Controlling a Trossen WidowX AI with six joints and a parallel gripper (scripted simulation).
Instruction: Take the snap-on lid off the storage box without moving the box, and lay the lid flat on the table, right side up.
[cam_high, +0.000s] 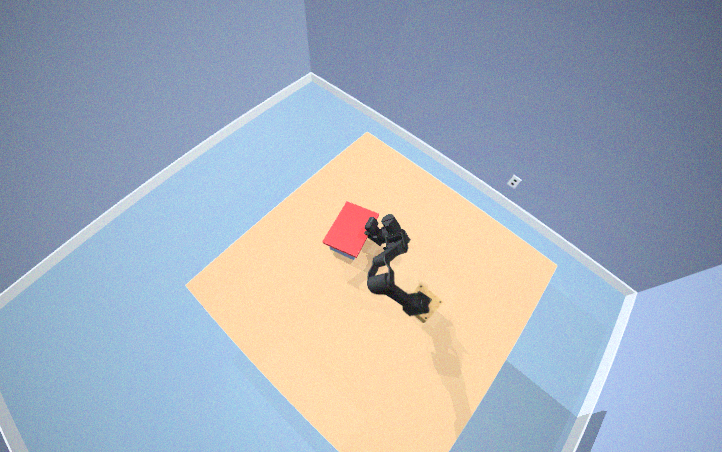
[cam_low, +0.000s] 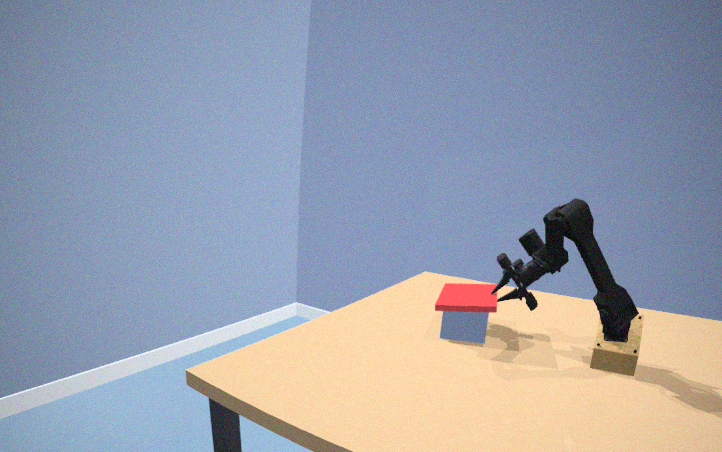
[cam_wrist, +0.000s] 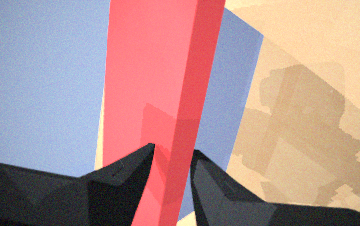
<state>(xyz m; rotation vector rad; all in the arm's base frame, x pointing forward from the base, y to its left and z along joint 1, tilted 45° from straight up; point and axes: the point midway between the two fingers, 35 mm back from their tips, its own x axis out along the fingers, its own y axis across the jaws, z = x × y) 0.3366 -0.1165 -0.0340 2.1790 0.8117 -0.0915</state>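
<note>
My gripper tip is now 70 mm short of the red lid and 10 mm to the right of it. From my gripper tip the other things lie so: blue storage box: 70 mm ahead, 10 mm to the left, 60 mm below.
</note>
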